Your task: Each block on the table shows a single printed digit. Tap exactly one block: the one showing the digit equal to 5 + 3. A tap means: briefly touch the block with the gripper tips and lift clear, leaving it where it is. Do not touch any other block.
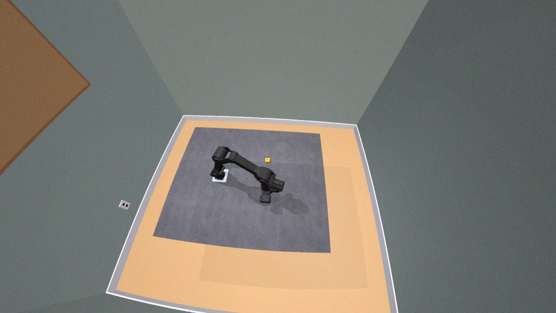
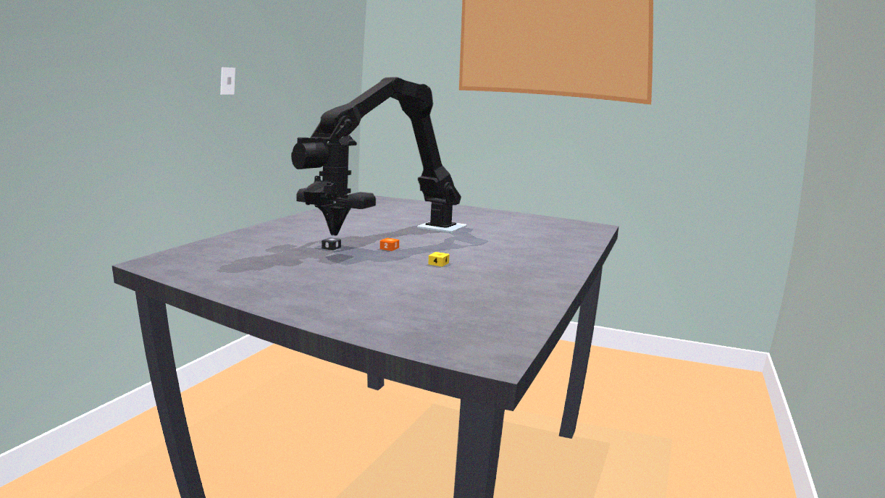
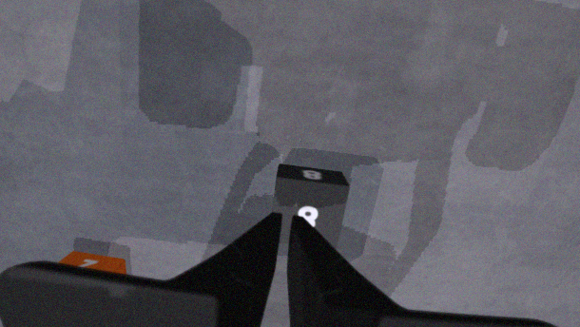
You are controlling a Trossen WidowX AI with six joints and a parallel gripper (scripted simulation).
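My gripper tip is now 2 cm above the black block and 1 cm to the left of it. The rest, counted from my gripper tip: orange block (10 cm to the left, 8 cm behind, 2 cm below); then yellow block (25 cm to the left, 3 cm behind, 2 cm below).
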